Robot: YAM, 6 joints.
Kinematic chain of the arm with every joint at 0, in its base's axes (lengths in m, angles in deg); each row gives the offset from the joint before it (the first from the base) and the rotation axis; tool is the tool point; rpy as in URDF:
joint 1: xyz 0 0 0.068 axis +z
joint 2: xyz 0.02 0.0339 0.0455 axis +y
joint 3: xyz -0.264 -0.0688 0 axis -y
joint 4: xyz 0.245 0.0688 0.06 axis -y
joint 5: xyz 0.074 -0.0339 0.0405 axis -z
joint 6: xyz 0.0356 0 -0.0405 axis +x
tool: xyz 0 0 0 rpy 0 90 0
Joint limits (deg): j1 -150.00..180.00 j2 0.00..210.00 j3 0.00..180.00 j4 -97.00..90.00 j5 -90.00..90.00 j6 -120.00..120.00
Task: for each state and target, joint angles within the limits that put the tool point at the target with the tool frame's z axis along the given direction. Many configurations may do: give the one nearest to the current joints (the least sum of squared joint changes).
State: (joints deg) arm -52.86 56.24 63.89 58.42 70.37 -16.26
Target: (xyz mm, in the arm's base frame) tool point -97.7 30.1 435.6 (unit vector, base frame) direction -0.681 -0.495 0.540
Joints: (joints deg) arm -33.01 14.45 43.80 89.81 51.81 -16.26
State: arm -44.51 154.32 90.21 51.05 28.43 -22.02
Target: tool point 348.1 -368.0 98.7 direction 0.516 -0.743 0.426
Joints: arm -46.01 149.71 85.31 89.90 8.33 -22.02
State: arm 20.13 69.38 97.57 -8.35 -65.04 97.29
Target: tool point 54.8 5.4 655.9 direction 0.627 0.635 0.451
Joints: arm -27.92 61.79 113.45 8.69 -58.73 97.29
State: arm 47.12 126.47 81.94 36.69 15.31 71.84
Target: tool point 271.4 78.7 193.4 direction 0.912 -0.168 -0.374
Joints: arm 19.52 79.88 33.64 21.28 27.58 71.84
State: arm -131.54 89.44 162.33 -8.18 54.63 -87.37
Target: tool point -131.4 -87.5 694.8 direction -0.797 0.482 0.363
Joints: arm -134.55 93.30 152.52 0.09 65.02 -87.37
